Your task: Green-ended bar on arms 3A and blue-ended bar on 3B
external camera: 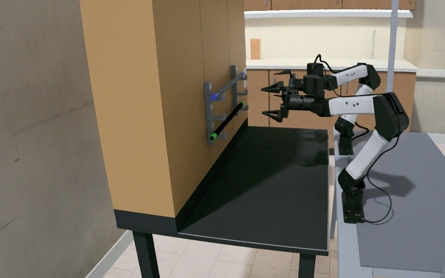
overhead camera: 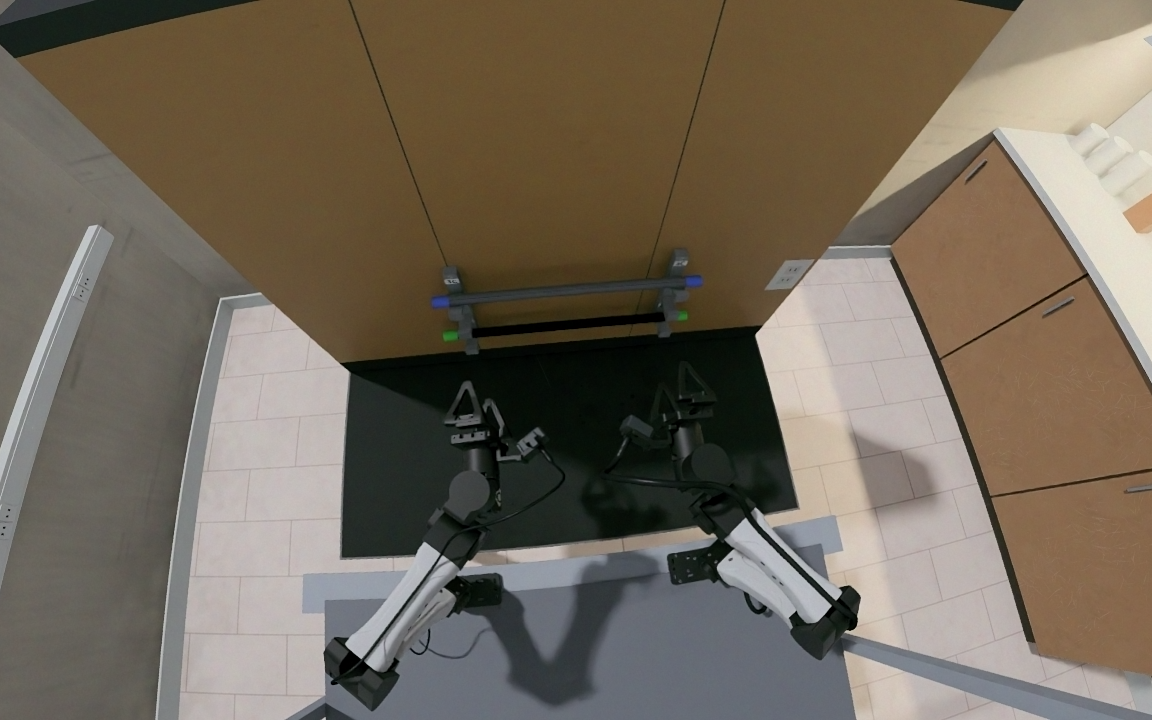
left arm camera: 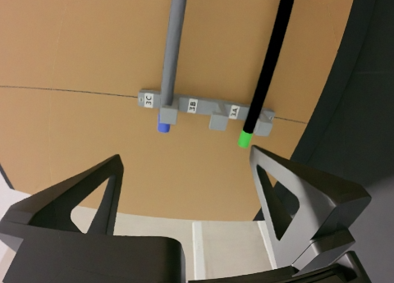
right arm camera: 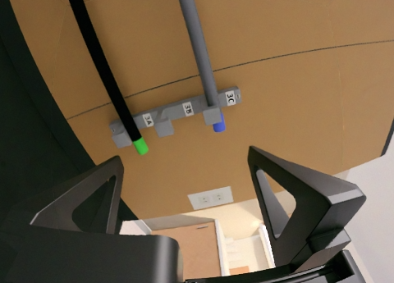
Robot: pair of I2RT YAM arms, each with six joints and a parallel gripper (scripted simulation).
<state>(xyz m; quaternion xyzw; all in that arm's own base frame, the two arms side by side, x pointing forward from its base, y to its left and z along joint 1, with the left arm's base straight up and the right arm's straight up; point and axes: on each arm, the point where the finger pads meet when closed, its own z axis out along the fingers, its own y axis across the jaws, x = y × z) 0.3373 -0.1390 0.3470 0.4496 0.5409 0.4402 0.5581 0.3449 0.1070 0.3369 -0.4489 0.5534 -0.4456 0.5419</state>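
Note:
My right hand is 180 mm short of the green-ended black bar, 170 mm to the right of it and 120 mm above it. Also, from my right hand: white outlet plate (210 mm ahead, 310 mm to the right, 30 mm below); blue-ended grey bar (170 mm ahead, 170 mm to the left, 30 mm above); brown wall panel (330 mm ahead, 190 mm to the left, 120 mm above).

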